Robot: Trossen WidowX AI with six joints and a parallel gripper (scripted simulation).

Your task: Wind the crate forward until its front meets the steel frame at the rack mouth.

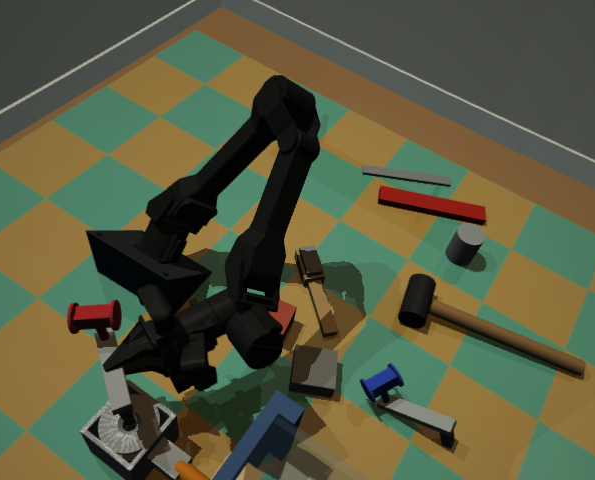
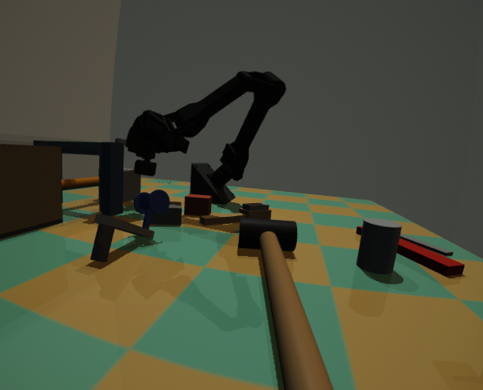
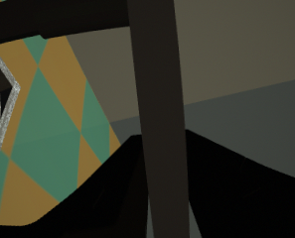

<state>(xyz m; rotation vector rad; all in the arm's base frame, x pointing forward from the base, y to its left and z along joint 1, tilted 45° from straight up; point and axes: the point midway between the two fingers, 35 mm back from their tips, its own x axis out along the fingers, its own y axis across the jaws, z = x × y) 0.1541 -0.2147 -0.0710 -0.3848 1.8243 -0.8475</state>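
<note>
My gripper tip is 40 mm to the right of the red cylindrical grip, 40 mm past it and 30 mm below it. Also, from my gripper tip: grey block 230 mm to the left, 200 mm ahead, 150 mm below; red-knobbed winch handle 10 mm to the left, 10 mm behind, 10 mm above; boxy winch 130 mm below, 30 mm ahead, 20 mm to the right.
</note>
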